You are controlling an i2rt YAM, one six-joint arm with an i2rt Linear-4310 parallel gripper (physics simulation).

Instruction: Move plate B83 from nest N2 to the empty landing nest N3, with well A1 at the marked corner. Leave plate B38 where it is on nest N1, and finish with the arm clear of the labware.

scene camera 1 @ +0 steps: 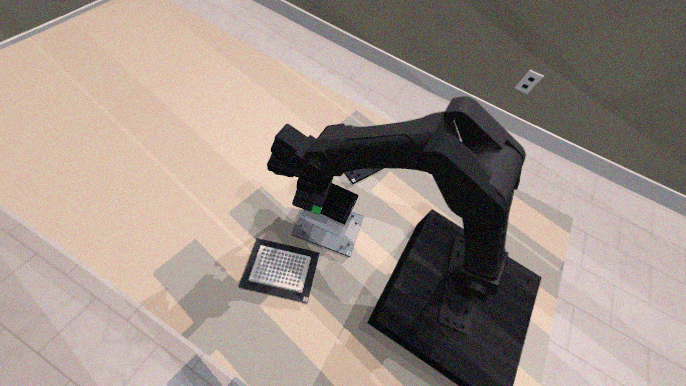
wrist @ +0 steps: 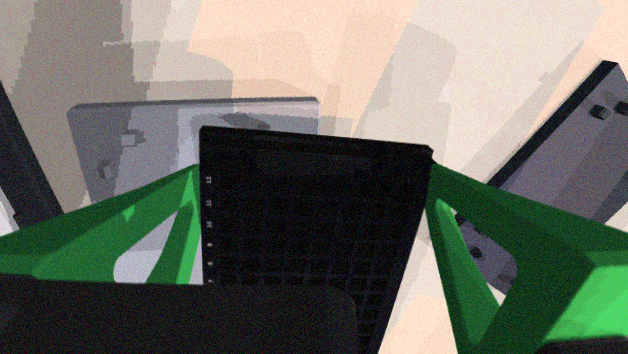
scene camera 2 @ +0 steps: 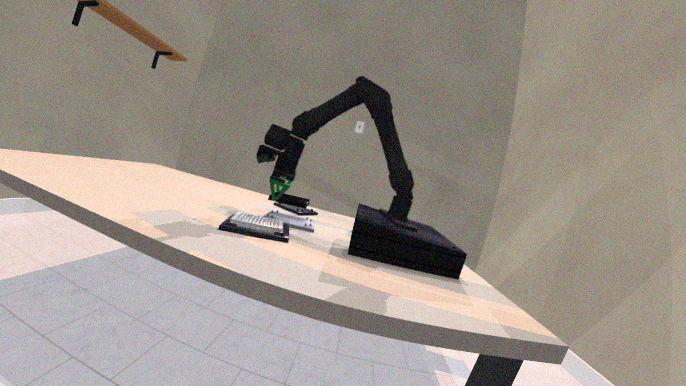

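Black well plate B83 (scene camera 1: 342, 204) (scene camera 2: 295, 201) (wrist: 300, 215) is held between my gripper's green fingers (scene camera 1: 320, 207) (scene camera 2: 278, 196) (wrist: 315, 172). It hangs above the table, partly over the back of grey landing nest N3 (scene camera 1: 325, 237) (scene camera 2: 300, 223) (wrist: 100, 127). In the wrist view the nest shows beyond the plate, offset left. The plate's numbers 12 to 7 show along its left edge; its A1 corner is hidden. White plate B38 (scene camera 1: 280, 268) (scene camera 2: 257, 221) sits on black nest N1 (scene camera 1: 275, 291) (scene camera 2: 254, 233) (wrist: 25, 180). N3 carries no plate.
Dark nest N2 (scene camera 1: 361, 176) (scene camera 2: 299, 209) (wrist: 570, 165) lies behind N3, partly hidden by the arm in scene camera 1, and bears no plate. The black arm base (scene camera 1: 415, 300) (scene camera 2: 400, 250) stands right of the nests. A wall shelf (scene camera 2: 135, 30) is at the upper left.
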